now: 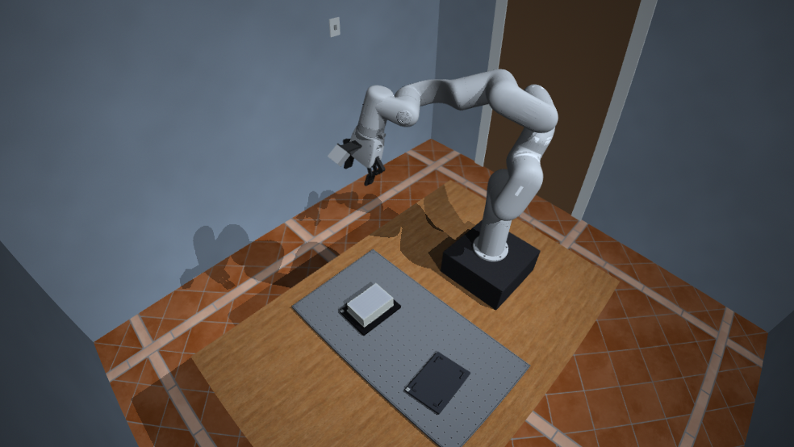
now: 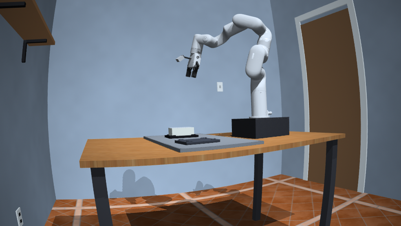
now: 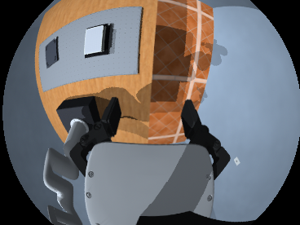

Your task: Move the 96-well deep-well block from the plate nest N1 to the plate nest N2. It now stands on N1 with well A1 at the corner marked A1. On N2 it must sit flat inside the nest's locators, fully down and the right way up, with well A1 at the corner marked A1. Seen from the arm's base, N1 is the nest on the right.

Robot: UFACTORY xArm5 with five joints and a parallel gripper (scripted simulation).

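The white 96-well deep-well block lies 340 mm below my hand, 180 mm ahead of it and 160 mm to the left of it.
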